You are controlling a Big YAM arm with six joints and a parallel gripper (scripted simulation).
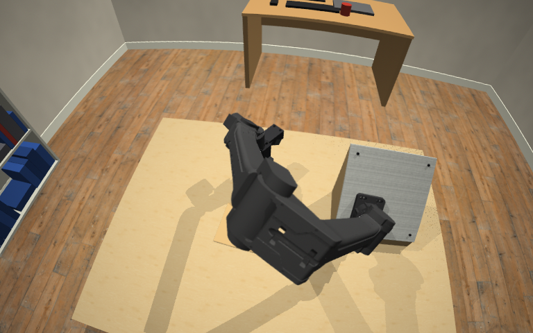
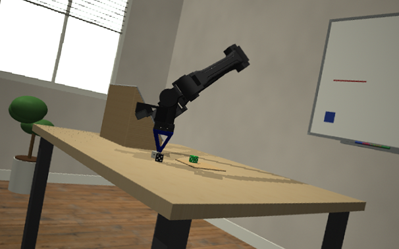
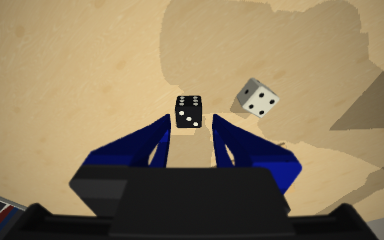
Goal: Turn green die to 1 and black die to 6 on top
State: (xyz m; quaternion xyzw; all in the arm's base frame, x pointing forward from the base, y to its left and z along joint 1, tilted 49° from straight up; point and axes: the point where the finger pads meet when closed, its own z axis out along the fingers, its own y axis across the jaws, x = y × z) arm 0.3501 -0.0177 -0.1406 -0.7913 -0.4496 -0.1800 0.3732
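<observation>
The black die is 30 mm below my hand. Round my hand: tan mat 180 mm to the left, 40 mm below; white die 60 mm behind, 20 mm to the left, 30 mm below; green die 30 mm behind, 170 mm to the left, 30 mm below.
</observation>
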